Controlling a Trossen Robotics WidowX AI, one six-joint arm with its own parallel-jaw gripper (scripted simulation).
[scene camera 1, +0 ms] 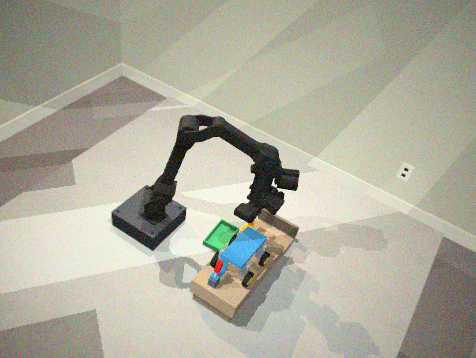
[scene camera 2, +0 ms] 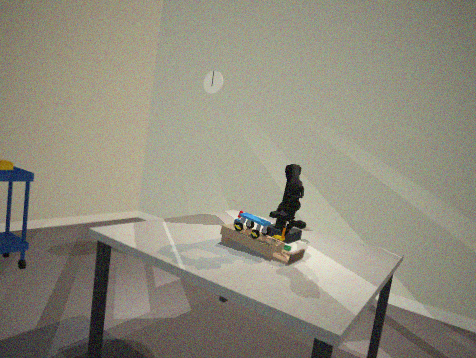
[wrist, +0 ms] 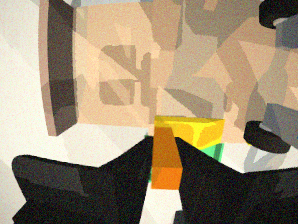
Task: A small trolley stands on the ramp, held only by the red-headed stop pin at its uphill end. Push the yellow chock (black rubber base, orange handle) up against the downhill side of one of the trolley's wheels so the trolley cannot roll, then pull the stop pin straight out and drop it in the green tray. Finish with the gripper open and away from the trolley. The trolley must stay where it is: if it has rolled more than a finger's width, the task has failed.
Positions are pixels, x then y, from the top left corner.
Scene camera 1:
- my gripper: 251, 221
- blue-topped trolley: 242, 246
